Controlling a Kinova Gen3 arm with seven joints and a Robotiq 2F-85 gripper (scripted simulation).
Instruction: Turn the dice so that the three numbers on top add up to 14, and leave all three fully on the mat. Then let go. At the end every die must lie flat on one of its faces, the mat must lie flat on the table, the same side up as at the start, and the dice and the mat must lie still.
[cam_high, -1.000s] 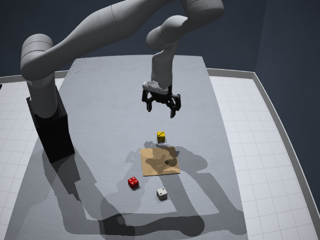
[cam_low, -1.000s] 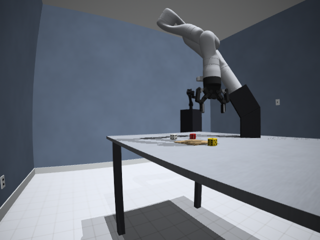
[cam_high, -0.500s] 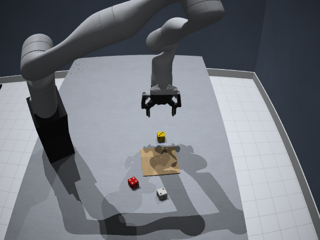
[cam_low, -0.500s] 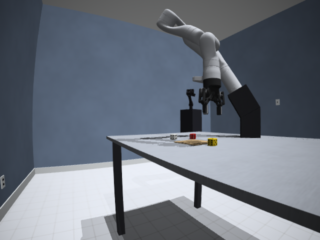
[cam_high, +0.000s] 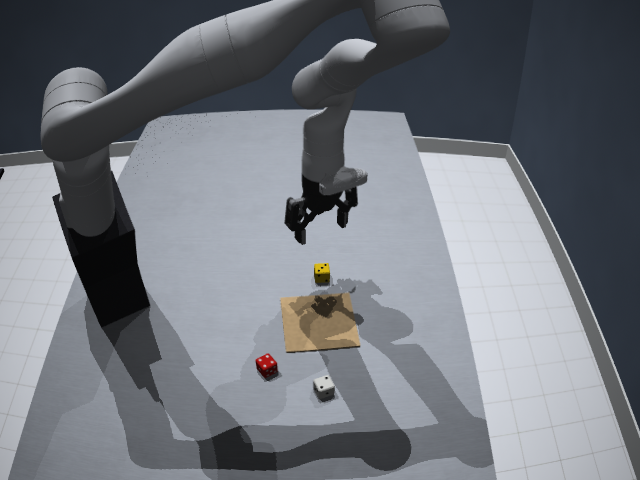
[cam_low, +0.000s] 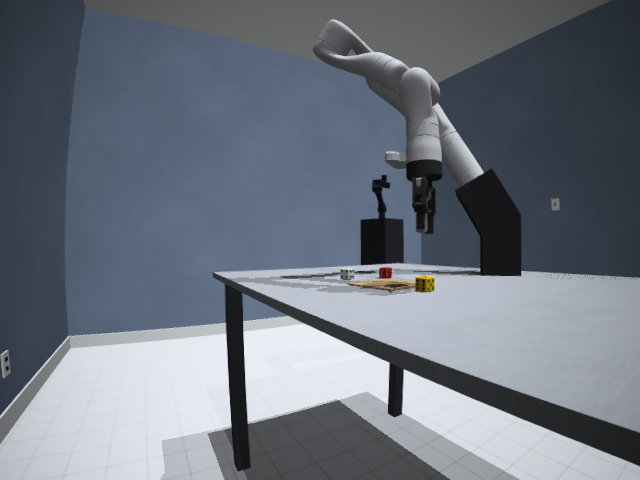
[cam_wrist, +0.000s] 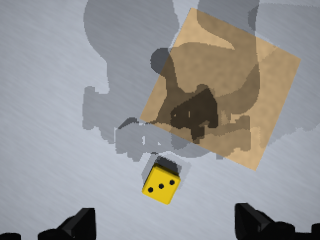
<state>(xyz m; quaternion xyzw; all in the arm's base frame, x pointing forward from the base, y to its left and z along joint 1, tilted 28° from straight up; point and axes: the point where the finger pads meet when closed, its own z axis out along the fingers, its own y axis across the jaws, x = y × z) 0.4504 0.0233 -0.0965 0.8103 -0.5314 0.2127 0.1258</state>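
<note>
My gripper is now 110 mm above the yellow die. The rest, counted from my hand: tan mat 120 mm to the right, 120 mm below, 30 mm behind; then red die 220 mm to the right, 150 mm behind, 110 mm below; then white die 280 mm to the right, 110 mm below, 60 mm behind.
</note>
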